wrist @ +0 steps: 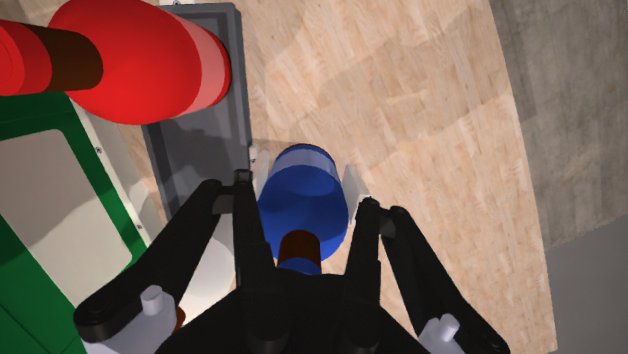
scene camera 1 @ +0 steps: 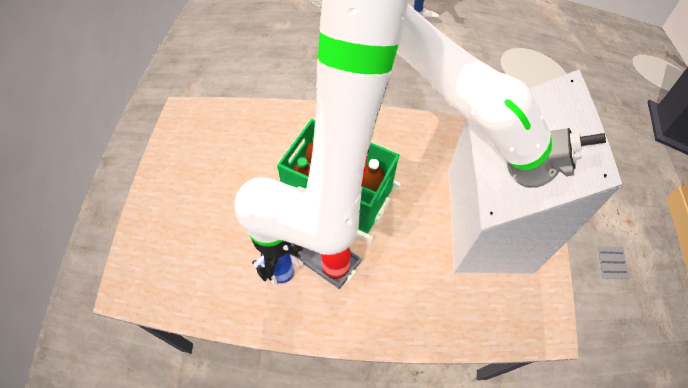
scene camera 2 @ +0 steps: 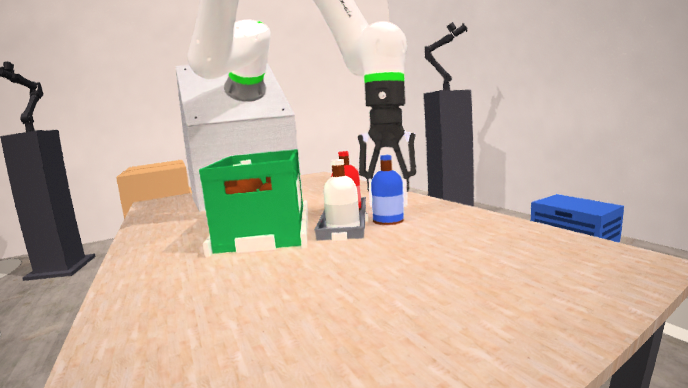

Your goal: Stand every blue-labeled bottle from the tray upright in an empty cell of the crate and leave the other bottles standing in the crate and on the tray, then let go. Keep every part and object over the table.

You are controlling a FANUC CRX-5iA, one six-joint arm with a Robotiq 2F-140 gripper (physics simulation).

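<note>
My gripper is shut on the blue-labeled bottle, with a finger on either side. The bottle is upright, low over the table beside the tray; whether its base touches the table I cannot tell. A red bottle and a white bottle stand on the tray. The green crate holds brown bottles, one white-capped and one green-capped. The arm hides much of its inside.
The arm's grey pedestal stands at the table's right side in scene camera 1. Pale brackets sit around the crate's base. A blue box and a cardboard box are beyond the table.
</note>
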